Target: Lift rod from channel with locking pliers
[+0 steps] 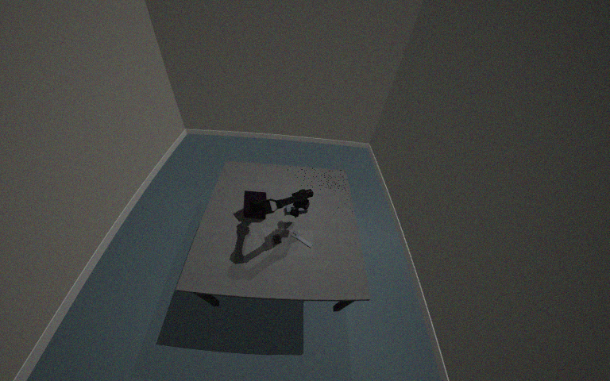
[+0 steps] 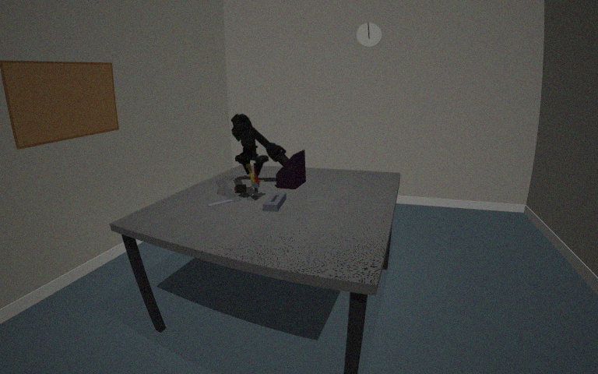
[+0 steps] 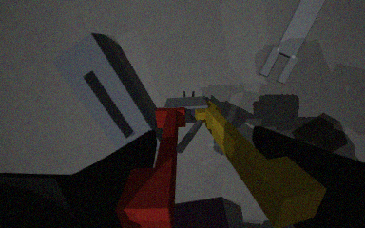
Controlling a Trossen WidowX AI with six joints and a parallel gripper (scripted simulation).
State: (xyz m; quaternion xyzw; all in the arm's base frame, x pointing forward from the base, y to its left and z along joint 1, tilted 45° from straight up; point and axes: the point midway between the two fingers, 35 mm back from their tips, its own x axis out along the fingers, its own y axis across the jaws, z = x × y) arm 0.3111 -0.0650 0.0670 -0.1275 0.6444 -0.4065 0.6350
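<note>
The channel block lies 3 cm ahead of my gripper tip, 12 cm to the left of it and 13 cm below it. From my gripper tip the other things lie so: yellow handle (1 cm behind, 1 cm to the right); holster block (16 cm behind, 16 cm to the right, 13 cm below).
</note>
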